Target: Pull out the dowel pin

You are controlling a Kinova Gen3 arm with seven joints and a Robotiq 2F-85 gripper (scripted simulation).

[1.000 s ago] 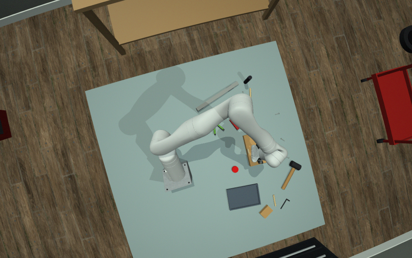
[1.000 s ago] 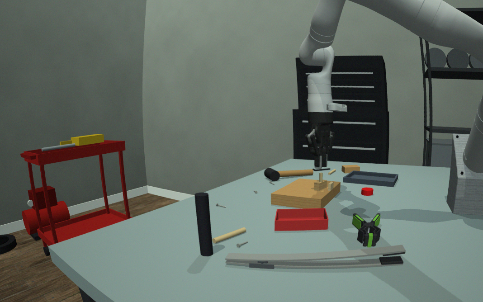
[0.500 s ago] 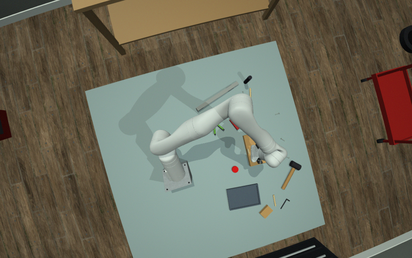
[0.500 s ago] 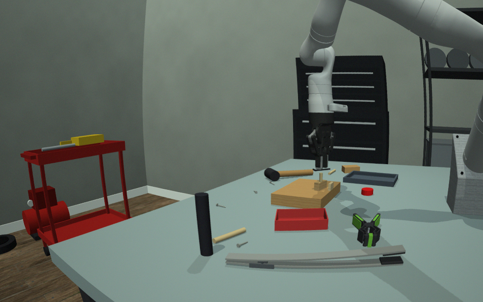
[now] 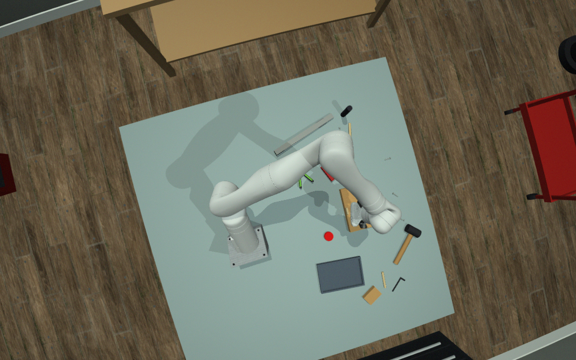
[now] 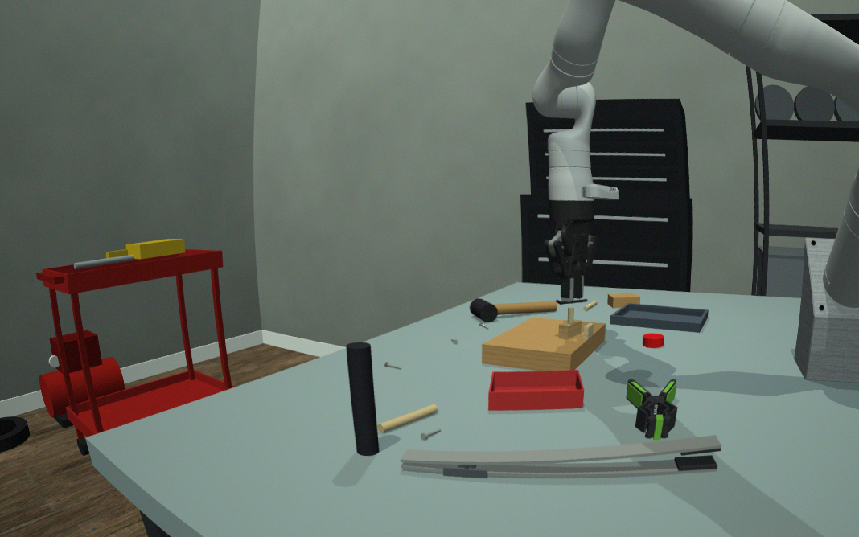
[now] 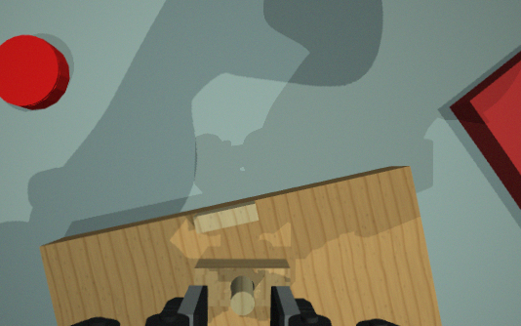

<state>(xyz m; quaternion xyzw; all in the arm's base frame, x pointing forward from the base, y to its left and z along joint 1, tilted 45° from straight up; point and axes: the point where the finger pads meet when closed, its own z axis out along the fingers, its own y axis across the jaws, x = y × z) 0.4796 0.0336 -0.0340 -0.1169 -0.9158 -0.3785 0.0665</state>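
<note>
My gripper is now 50 mm above the dowel pin. From my hand the other things lie so: red puck 140 mm behind, 90 mm to the right, 100 mm below; then small wooden block 70 mm below; then wooden bench board 40 mm ahead, 90 mm below.
</note>
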